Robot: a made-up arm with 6 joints.
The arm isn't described. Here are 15 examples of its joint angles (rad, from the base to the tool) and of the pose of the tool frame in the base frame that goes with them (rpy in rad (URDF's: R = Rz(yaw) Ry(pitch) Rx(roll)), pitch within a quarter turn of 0, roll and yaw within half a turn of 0; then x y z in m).
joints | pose
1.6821 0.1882 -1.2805 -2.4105 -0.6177 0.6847 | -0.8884 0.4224 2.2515 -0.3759 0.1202 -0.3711
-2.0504 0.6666 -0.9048 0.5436 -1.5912 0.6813 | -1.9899 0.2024 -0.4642 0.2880 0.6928 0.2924
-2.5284 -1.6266 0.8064 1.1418 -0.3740 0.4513 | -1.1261 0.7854 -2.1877 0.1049 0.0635 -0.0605
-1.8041 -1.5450 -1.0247 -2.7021 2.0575 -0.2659 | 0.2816 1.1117 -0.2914 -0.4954 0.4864 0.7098
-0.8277 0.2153 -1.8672 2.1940 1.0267 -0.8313 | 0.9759 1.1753 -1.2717 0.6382 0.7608 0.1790
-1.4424 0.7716 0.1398 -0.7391 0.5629 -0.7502 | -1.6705 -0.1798 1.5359 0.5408 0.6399 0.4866
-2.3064 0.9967 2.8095 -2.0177 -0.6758 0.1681 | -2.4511 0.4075 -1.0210 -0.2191 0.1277 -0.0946
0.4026 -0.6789 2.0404 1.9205 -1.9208 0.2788 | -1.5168 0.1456 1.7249 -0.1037 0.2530 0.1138
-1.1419 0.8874 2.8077 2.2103 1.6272 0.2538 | 0.1705 -0.2873 2.2542 0.2678 -0.0048 0.1306
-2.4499 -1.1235 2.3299 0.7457 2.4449 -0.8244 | 1.3136 -1.2970 -0.9041 0.0291 0.3979 -0.1214
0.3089 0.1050 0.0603 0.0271 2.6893 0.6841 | 1.7125 -0.0602 -1.0435 0.1662 0.6813 -0.1997
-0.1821 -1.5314 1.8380 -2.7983 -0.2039 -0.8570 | 0.5618 0.8036 -2.6577 0.3432 -0.0606 -0.0197
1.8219 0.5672 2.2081 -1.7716 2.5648 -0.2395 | -2.2986 -0.2743 -2.7637 0.5414 0.3819 -0.1957
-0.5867 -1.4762 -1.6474 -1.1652 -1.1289 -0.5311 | -1.2077 0.1840 0.5501 0.2383 0.7667 0.0978
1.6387 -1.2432 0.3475 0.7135 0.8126 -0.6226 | 2.2264 0.3527 -0.1525 0.5003 0.4676 0.1025
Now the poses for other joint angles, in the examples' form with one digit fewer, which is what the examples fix.
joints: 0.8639 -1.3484 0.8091 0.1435 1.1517 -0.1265
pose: 2.291 -0.209 -1.262 0.507 0.521 0.342
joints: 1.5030 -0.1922 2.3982 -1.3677 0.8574 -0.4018
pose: 2.883 -1.076 2.997 0.572 0.206 0.118
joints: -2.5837 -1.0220 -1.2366 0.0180 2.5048 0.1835
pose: -1.401 -0.731 -2.204 -0.023 0.628 0.014
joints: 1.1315 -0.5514 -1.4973 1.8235 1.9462 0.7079
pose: -1.959 -0.133 -1.963 0.470 0.754 -0.234
